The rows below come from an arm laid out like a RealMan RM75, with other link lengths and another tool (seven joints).
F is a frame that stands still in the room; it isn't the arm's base.
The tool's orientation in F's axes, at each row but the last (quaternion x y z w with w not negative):
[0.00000, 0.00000, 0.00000, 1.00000]
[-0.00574, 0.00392, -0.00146, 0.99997]
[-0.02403, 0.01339, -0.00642, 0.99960]
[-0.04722, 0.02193, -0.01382, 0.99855]
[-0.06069, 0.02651, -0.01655, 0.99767]
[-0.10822, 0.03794, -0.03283, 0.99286]
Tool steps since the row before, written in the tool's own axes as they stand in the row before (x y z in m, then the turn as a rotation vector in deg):
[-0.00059, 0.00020, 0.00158, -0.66, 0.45, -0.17]
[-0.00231, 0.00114, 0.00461, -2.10, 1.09, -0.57]
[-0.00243, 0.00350, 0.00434, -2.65, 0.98, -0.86]
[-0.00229, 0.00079, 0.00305, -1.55, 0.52, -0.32]
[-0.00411, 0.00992, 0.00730, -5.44, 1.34, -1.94]
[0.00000, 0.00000, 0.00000, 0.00, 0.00, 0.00]
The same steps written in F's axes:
[-0.00059, 0.00020, 0.00158, -0.66, 0.45, -0.17]
[-0.00227, 0.00120, 0.00461, -2.10, 1.09, -0.57]
[-0.00227, 0.00374, 0.00423, -2.66, 0.97, -0.84]
[-0.00213, 0.00114, 0.00306, -1.55, 0.53, -0.30]
[-0.00341, 0.01087, 0.00624, -5.50, 1.29, -1.81]
[0.00000, 0.00000, 0.00000, 0.00, 0.00, 0.00]

